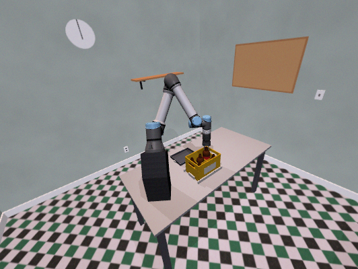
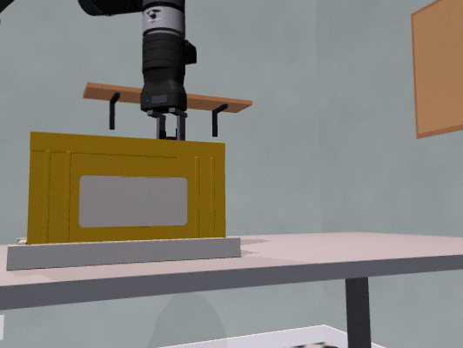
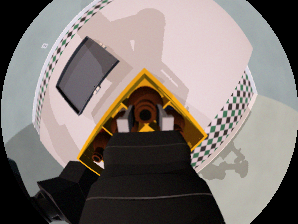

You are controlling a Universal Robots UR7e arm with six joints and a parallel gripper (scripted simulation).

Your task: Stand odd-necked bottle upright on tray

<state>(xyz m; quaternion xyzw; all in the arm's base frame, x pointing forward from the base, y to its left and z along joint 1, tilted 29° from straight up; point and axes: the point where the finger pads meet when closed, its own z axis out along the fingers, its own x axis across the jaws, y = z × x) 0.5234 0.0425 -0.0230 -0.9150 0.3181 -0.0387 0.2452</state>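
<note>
The brown bottle lies 7 cm below my hand. From my hand the other things lie so: dark tray 13 cm behind, 22 cm to the left, 19 cm below; then crate 8 cm behind, 6 cm to the right, 12 cm below.
</note>
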